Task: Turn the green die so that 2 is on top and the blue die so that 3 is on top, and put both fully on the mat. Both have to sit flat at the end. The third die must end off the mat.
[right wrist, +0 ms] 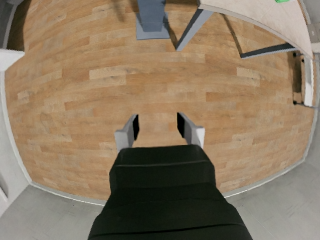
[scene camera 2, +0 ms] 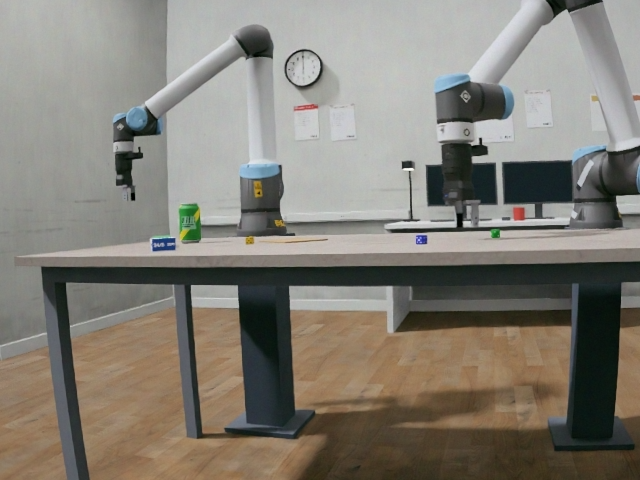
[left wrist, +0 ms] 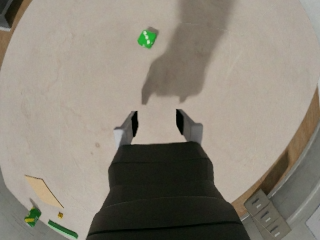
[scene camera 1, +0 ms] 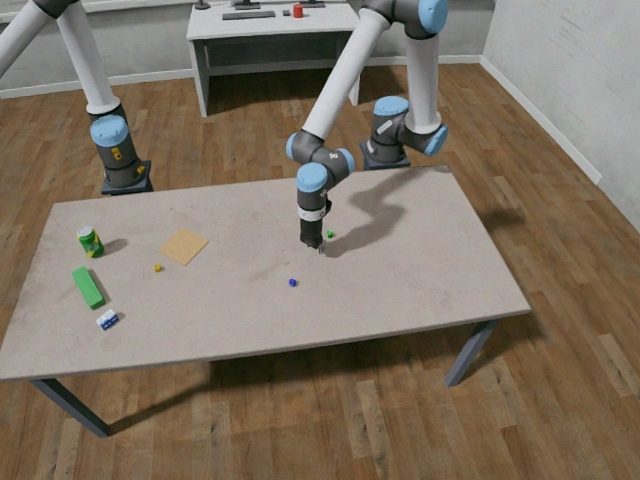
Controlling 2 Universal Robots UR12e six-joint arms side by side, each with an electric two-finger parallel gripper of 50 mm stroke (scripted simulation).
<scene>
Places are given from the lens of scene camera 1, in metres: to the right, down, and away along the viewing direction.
tan mat (scene camera 1: pixel 184 245): -0.51, 0.02, 1.55
long green block (scene camera 1: pixel 94 299): -0.77, 0.20, 1.34
</scene>
